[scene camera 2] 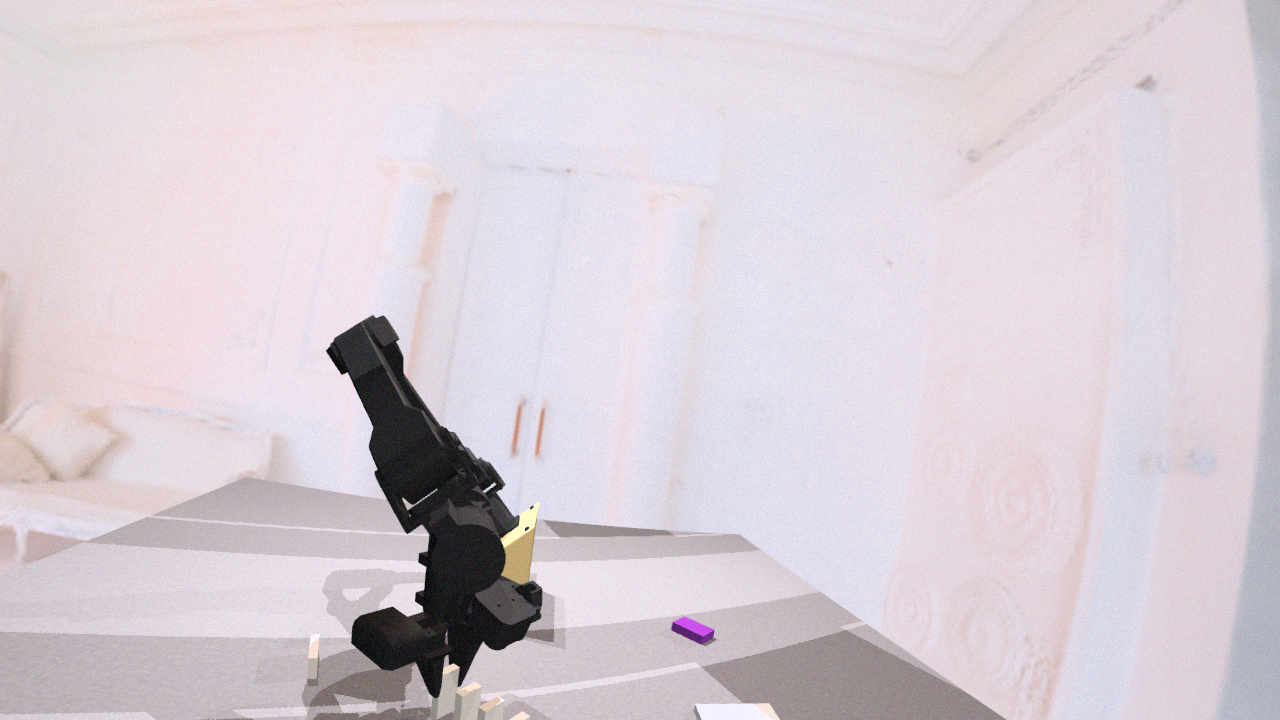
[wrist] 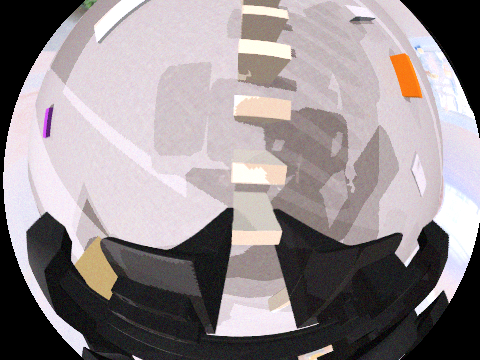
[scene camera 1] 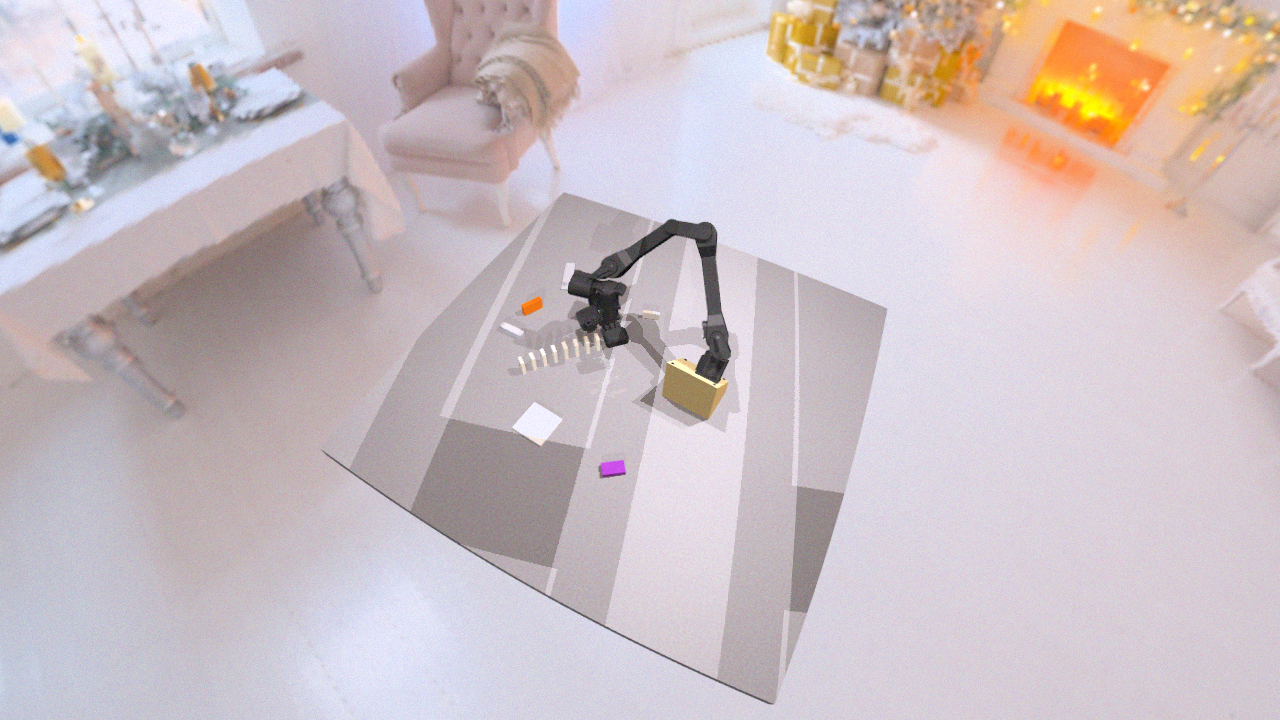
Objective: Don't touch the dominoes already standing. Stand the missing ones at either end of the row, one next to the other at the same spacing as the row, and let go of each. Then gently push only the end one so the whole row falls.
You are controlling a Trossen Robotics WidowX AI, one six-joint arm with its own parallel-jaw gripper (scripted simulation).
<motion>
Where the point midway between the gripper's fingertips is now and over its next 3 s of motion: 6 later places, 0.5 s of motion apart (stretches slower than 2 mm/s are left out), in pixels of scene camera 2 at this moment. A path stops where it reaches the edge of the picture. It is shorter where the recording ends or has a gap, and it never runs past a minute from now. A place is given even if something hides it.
My gripper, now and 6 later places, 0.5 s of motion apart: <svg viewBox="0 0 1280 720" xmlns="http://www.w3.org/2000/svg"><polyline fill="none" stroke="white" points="445,690 448,668 435,586 317,605 312,656 310,669 316,640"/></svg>
</motion>
